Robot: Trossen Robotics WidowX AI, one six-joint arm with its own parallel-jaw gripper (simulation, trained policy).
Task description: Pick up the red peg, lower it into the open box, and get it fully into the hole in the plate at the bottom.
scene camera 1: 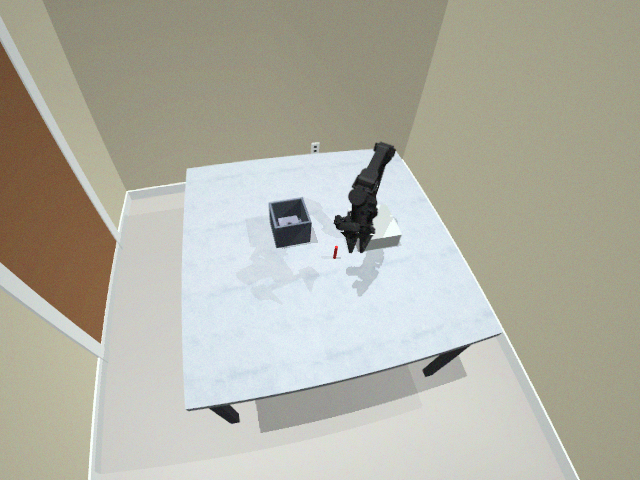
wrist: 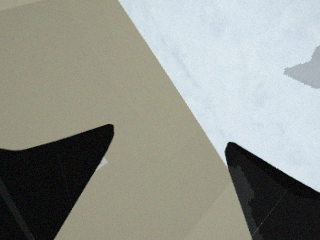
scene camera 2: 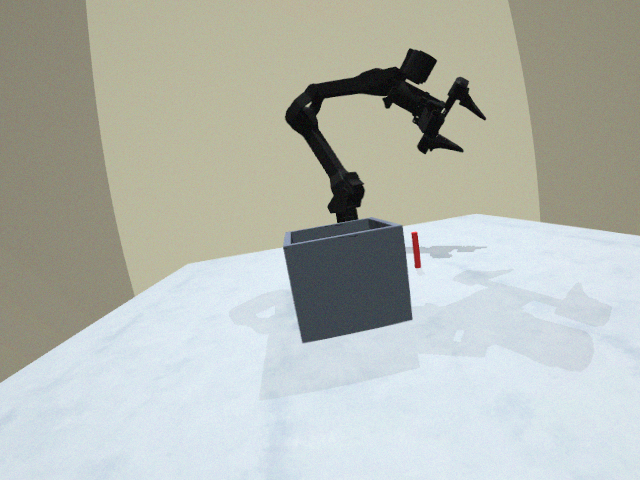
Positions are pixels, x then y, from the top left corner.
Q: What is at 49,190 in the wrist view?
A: My gripper.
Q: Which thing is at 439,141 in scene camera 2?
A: My gripper.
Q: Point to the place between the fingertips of my gripper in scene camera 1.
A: At 356,253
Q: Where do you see a grey box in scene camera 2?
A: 348,277
